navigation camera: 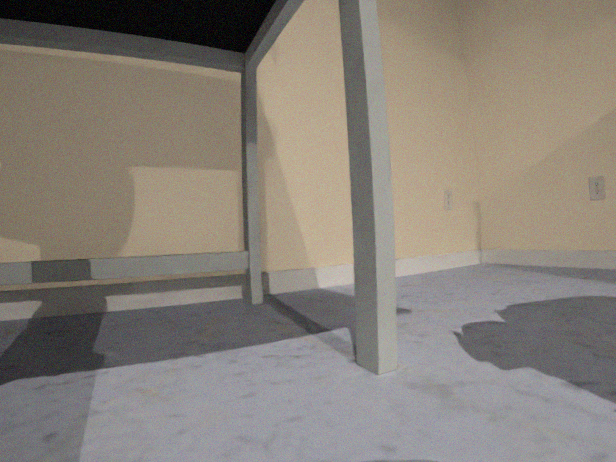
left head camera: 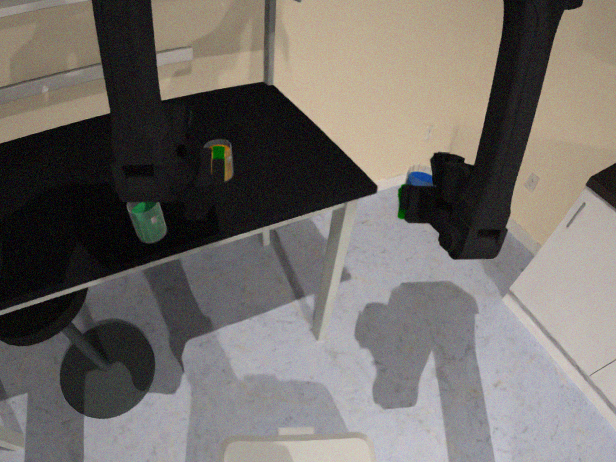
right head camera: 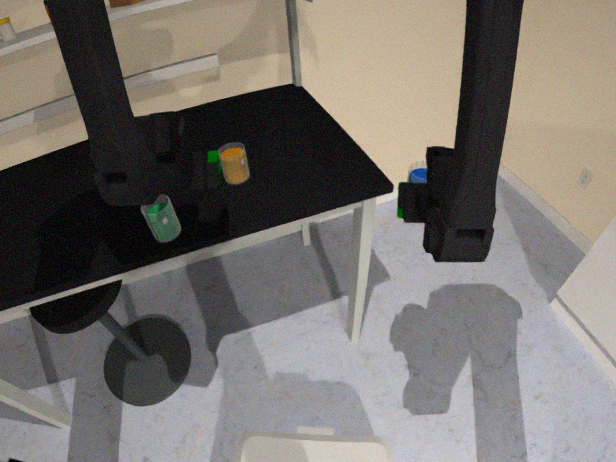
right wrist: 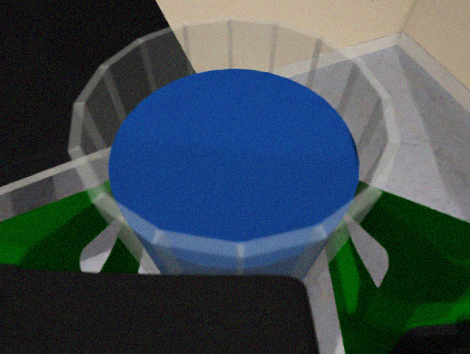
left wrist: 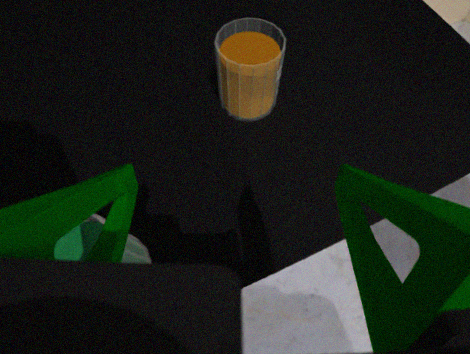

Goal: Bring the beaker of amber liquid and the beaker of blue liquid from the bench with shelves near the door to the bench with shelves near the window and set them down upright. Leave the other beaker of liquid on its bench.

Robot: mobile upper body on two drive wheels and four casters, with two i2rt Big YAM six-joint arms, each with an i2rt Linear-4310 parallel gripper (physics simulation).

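Note:
The amber beaker (left head camera: 228,165) (right head camera: 235,165) (left wrist: 250,75) stands upright on the black bench (left head camera: 300,150) (right head camera: 325,150) (left wrist: 125,100). The green beaker (left head camera: 148,223) (right head camera: 162,220) (left wrist: 70,245) stands nearer the bench's front edge, partly hidden by the left arm. My left gripper (left head camera: 218,155) (right head camera: 214,161) (left wrist: 236,175) is open over the bench; in the left wrist view the amber beaker is beyond its fingertips, centred between them, with nothing held. My right gripper (left head camera: 410,201) (right head camera: 410,201) is shut on the blue beaker (left head camera: 420,178) (right head camera: 418,175) (right wrist: 234,155), held roughly upright off the bench's right end, over the floor.
A bench leg (navigation camera: 372,200) stands at the near right corner. A stool (left head camera: 107,370) (right head camera: 147,360) is under and before the bench at left. A shelf upright (left head camera: 270,45) (right head camera: 294,45) rises at the back. A white cabinet (left head camera: 565,260) stands at right. The robot's pale base (left head camera: 320,450) shows below.

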